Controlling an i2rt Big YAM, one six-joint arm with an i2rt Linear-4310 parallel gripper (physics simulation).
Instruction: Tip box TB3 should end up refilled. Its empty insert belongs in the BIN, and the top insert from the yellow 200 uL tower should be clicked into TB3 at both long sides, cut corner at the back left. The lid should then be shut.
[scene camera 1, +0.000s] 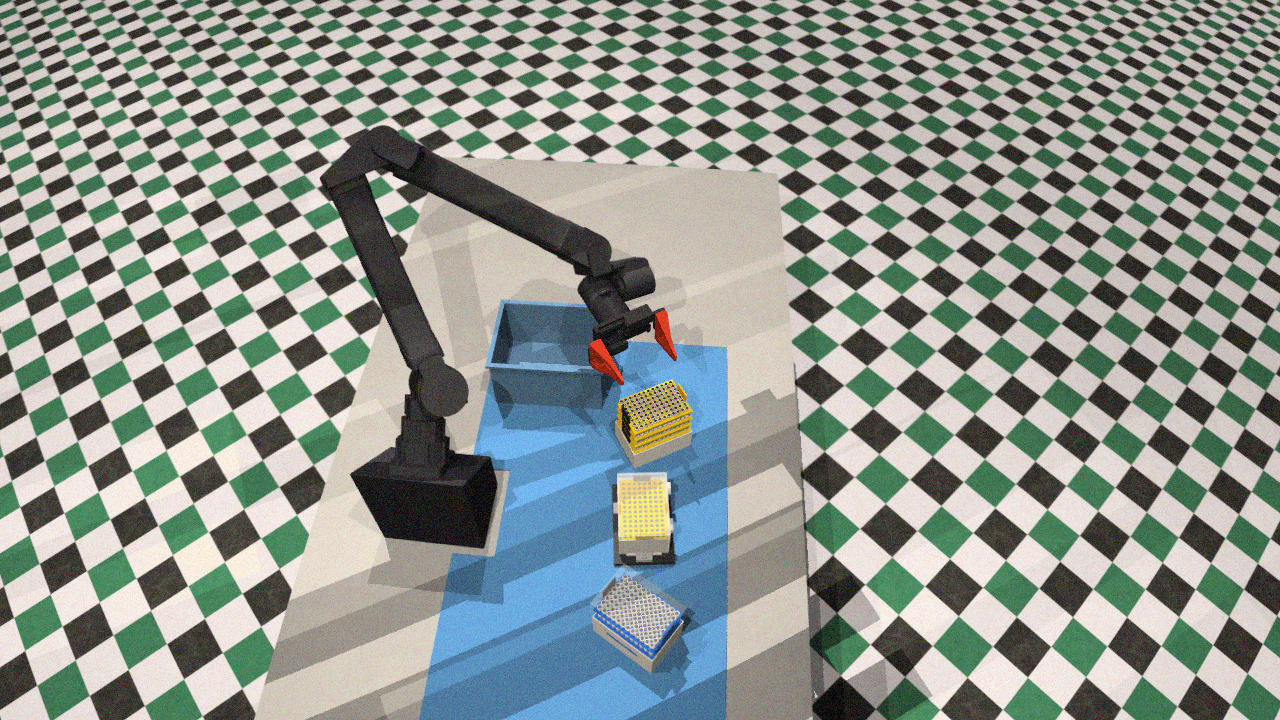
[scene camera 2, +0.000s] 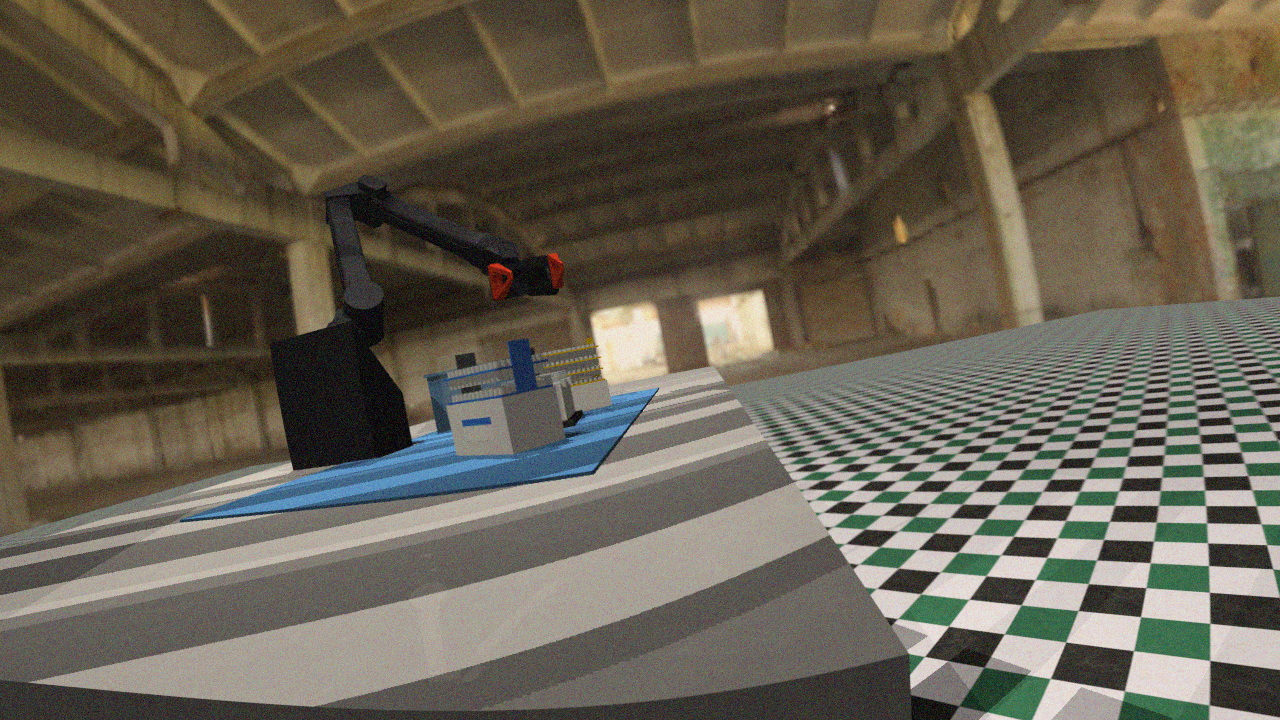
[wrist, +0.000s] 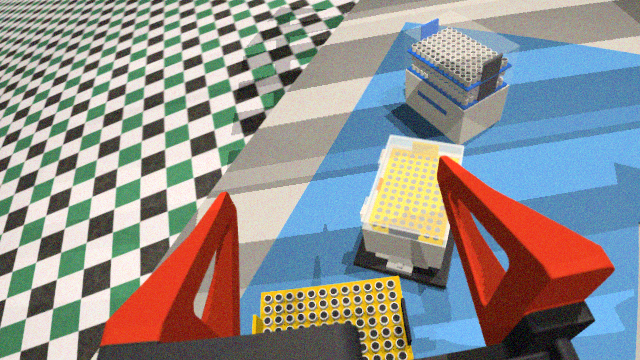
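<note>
The tip box TB3 stands on a dark base; yellow shows through its clear lid, which looks shut. No label is readable. The yellow tower is a stack of yellow inserts on a pale box, behind TB3 in scene camera 1. Its top insert is full of tips and partly hidden by the gripper body in the wrist view. The blue-grey BIN stands left of the tower; its visible inside looks empty. My gripper is open and empty, high above and slightly behind the tower.
A blue-edged tip tower with a clear cover stands beyond TB3 from the tower. The robot's black base is at the left of the blue mat. The table's right edge borders the checkered floor.
</note>
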